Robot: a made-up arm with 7 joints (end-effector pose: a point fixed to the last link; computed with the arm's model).
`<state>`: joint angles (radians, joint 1 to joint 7).
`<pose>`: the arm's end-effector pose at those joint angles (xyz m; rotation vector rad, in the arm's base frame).
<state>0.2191 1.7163 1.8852 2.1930 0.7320 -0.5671 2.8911</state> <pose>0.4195 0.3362 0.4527 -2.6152 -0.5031 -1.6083</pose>
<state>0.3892 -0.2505 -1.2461 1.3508 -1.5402 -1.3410 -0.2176</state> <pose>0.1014 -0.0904 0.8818 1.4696 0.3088 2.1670</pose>
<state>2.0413 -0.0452 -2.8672 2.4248 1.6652 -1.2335 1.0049</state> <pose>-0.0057 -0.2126 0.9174 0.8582 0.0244 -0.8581</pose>
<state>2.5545 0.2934 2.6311 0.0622 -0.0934 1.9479 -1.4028</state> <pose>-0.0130 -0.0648 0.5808 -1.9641 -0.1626 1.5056</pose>
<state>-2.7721 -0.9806 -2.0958 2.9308 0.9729 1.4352 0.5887</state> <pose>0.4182 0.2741 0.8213 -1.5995 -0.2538 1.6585</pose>
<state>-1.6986 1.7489 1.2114 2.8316 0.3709 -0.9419 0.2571</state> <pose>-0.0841 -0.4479 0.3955 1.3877 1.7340 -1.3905</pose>
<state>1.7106 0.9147 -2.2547 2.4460 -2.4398 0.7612 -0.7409</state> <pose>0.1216 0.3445 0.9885 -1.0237 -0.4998 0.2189</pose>
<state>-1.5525 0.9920 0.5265 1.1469 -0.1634 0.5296 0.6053</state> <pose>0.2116 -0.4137 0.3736 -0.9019 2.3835 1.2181</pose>
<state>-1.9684 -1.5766 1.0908 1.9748 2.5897 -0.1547 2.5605</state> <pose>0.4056 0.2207 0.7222 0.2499 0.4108 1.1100</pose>
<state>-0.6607 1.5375 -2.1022 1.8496 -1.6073 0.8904 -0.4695</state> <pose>0.1259 -0.4875 0.7246 -0.4565 0.4958 -1.4815</pose>
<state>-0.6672 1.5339 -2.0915 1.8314 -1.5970 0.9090 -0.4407</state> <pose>0.1170 -0.4876 0.7255 -0.4556 0.4611 -1.4772</pose>
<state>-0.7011 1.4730 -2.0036 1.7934 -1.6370 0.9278 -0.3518</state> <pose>0.0745 -0.4932 0.7230 -0.3717 0.3977 -1.4779</pose>
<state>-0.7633 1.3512 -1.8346 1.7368 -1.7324 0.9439 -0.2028</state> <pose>0.0065 -0.4984 0.7085 -0.2045 0.2926 -1.4628</pose>
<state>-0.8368 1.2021 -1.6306 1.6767 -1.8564 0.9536 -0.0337</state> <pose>-0.0527 -0.4982 0.6817 -0.0119 0.1527 -1.4032</pose>
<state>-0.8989 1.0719 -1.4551 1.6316 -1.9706 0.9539 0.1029</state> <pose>-0.0822 -0.4959 0.6572 0.1396 0.0222 -1.3126</pose>
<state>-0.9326 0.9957 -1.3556 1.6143 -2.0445 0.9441 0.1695</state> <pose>-0.0888 -0.4954 0.6458 0.2227 -0.0452 -1.2431</pose>
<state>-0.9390 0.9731 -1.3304 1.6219 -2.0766 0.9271 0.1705</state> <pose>-0.0863 -0.4966 0.6446 0.2543 -0.0431 -1.2207</pose>
